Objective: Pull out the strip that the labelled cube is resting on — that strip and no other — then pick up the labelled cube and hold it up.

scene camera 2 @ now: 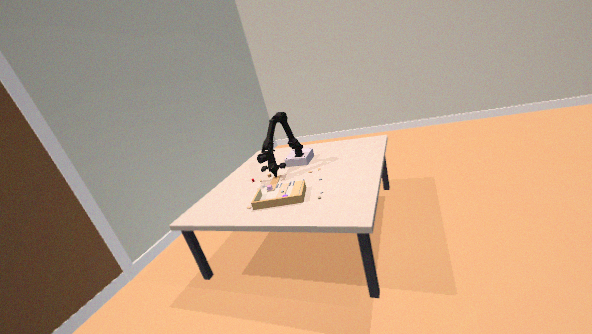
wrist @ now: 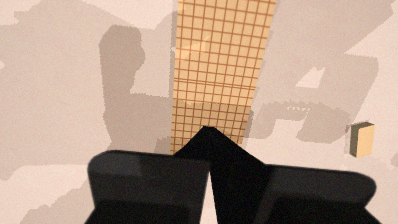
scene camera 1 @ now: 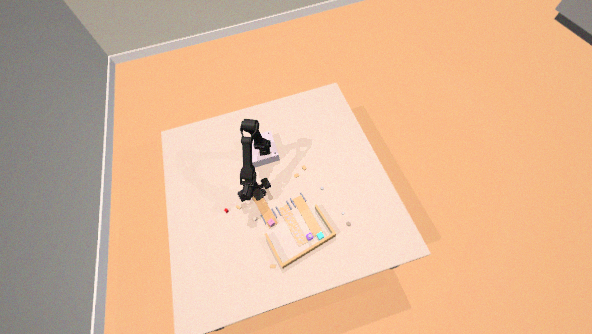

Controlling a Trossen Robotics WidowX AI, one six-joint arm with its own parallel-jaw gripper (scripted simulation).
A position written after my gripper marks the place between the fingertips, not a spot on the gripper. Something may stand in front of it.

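My gripper (wrist: pixel 207 132) is visible, together with a gridded strip (wrist: pixel 218 57).
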